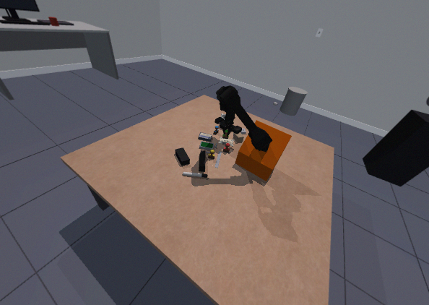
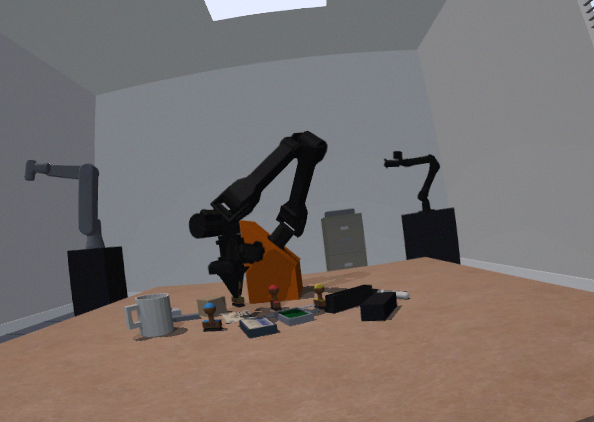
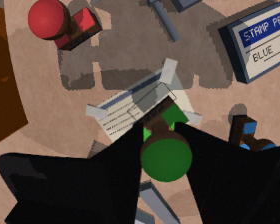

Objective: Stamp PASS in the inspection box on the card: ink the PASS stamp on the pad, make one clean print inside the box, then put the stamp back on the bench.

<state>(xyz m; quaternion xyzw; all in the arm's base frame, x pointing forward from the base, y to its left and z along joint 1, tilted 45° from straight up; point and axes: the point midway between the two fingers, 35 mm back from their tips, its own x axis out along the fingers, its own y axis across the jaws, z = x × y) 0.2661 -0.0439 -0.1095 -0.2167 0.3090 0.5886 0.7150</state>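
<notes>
Right now my gripper tip is 10 mm past the card, 10 mm to the left of it and 60 mm above it. Also, from my gripper tip: red-knobbed stamp (50 mm behind, 90 mm to the left, 30 mm below); then blue-knobbed stamp (100 mm ahead, 50 mm to the right, 30 mm below); then green-knobbed stamp (right at my gripper tip).
</notes>
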